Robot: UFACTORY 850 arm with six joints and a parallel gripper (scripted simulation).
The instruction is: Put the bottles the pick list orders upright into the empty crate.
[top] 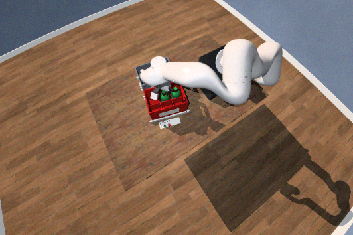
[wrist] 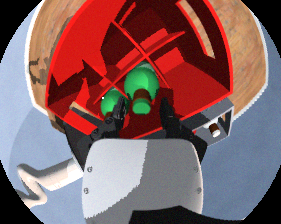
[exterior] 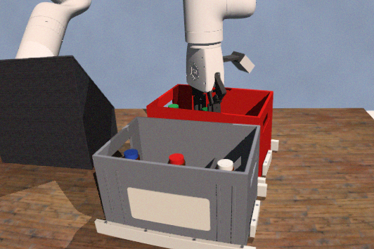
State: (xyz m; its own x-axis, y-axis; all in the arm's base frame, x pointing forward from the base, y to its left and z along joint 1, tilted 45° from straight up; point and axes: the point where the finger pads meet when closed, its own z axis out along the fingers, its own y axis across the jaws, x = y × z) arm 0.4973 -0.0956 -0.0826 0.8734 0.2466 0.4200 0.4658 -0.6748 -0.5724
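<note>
My hand is 22 cm to the left of the red-capped bottle, 8 cm above it and 6 cm past it. Round my hand: grey crate (18 cm to the right, 8 cm below, 6 cm behind); red crate (8 cm below, 4 cm to the left, 2 cm ahead); green-capped bottle (8 cm below).
</note>
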